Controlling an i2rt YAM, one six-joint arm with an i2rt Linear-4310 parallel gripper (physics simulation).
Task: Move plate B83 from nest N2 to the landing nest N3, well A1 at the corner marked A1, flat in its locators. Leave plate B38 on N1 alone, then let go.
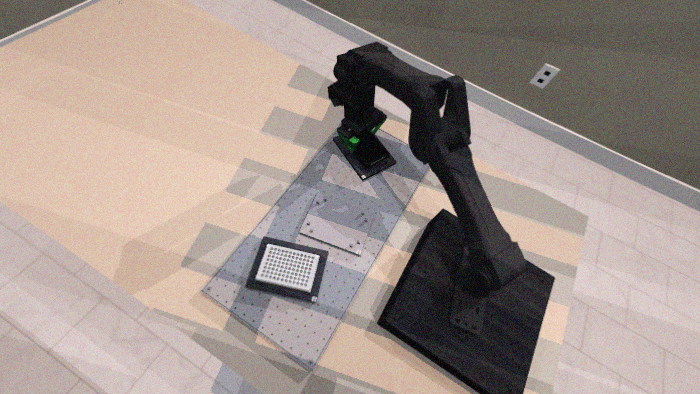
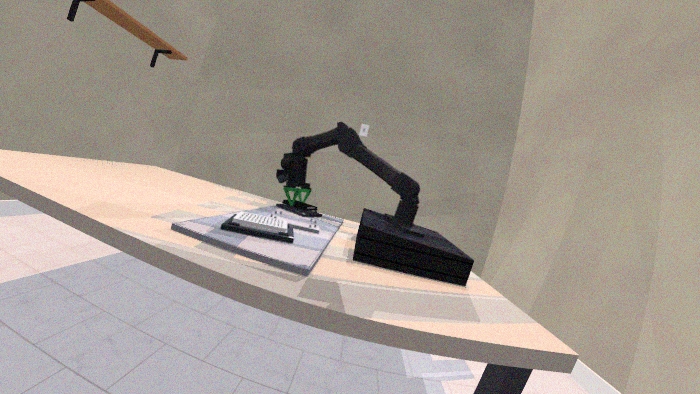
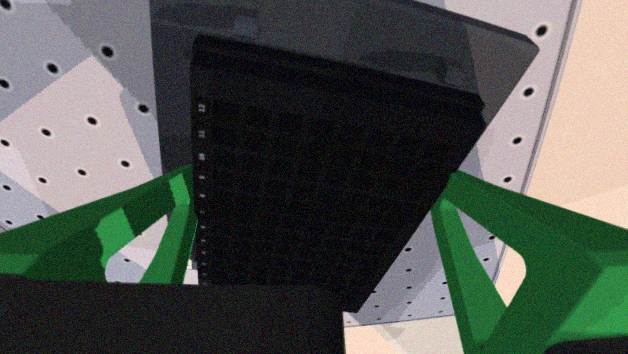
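My gripper [image 1: 362, 139] [image 2: 297, 201] [image 3: 314, 177], with green fingers, is shut on the long sides of black well plate B83 [image 1: 373, 157] [image 2: 304, 209] [image 3: 316, 154]. It holds the plate just above the dark grey nest N2 [image 3: 395, 39] at the far end of the perforated board [image 1: 293, 333] [image 2: 254, 247] [image 3: 65, 132]. The pale flat landing nest N3 [image 1: 333, 230] lies mid-board with nothing on it. White plate B38 [image 1: 287, 266] [image 2: 259, 220] sits in the black nest N1 [image 1: 254, 281] [image 2: 254, 231] nearer the front.
The arm's black base block [image 1: 440, 303] [image 2: 411, 245] stands on the table right of the board. The table's curved front edge [image 2: 293, 313] runs below. A wooden wall shelf [image 2: 132, 24] hangs far off at the upper left.
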